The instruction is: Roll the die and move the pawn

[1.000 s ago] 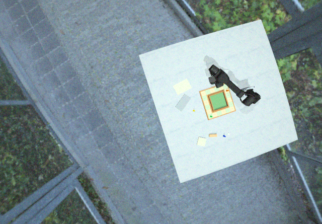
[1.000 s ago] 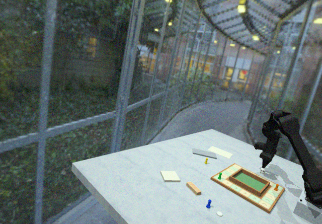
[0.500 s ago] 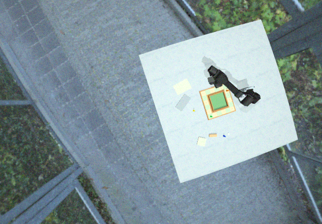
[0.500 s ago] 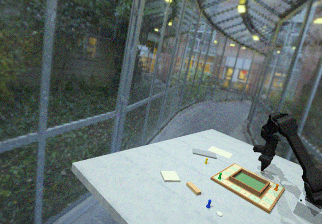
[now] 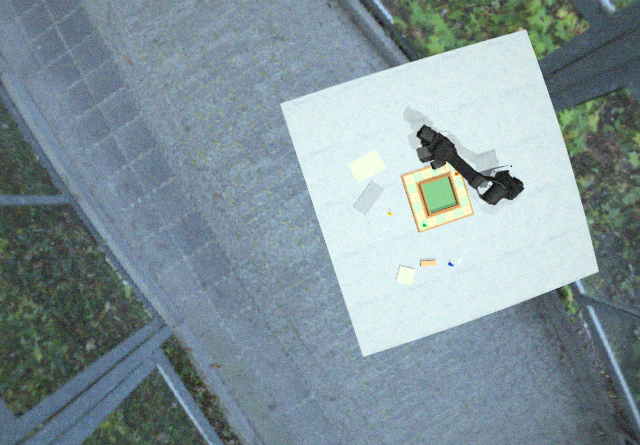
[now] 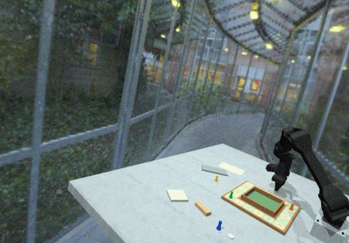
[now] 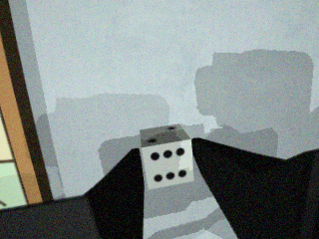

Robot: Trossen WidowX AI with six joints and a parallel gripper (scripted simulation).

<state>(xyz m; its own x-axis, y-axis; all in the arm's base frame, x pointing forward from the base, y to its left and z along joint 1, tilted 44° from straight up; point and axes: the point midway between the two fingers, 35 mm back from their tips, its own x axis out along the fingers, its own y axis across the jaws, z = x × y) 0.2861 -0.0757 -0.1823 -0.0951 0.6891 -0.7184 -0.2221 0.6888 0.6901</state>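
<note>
Now: the orange pawn 130 mm to the left of my gripper tip, 130 mm behind it and 20 mm above it. The rest, counted from my gripper tip: green tray: 220 mm to the left, 20 mm behind; then white die: right at my gripper tip; then yellow pawn: 260 mm to the left, 220 mm ahead, 10 mm above.
</note>
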